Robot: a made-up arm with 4 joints.
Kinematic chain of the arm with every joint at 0, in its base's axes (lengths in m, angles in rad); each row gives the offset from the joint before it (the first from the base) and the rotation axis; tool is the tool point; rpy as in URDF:
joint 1: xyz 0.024 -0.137 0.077 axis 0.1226 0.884 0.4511
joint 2: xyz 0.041 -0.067 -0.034 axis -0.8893 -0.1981 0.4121
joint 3: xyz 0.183 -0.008 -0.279 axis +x
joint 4: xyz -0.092 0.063 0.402 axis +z
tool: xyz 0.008 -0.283 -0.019 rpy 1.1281 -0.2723 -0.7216
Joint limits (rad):
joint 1: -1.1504..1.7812
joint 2: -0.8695..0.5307
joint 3: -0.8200..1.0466
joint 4: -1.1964..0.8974
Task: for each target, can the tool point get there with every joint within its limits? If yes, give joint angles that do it. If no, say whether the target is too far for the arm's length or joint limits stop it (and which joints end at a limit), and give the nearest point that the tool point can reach.
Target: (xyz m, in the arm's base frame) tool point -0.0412 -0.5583 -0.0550
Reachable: yes | joints -0.7453 -0.1989 0.5308 -0.4329
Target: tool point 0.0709 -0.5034 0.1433
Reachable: yes | joints -0.1312 0.1813 0.2593 -0.3035
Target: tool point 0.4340 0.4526 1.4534
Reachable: no: too far | nearest point 0.2151 -0.1378 0.4086 | short by 1.220 m
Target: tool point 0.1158 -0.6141 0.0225
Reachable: yes | joints 0.3045 0.3833 0.7780 -0.6563
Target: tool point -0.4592 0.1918 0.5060
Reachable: no: joint limits stop it (at a limit: joint 3, joint 4) | nearest point -0.1399 -0.0592 0.2030 | short by 0.507 m
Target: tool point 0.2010 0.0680 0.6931
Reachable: no: joint limits stop it (at a limit: joint 1, joint 3, joint 4) | nearest point 0.2120 -0.1414 0.4112 | short by 0.351 m
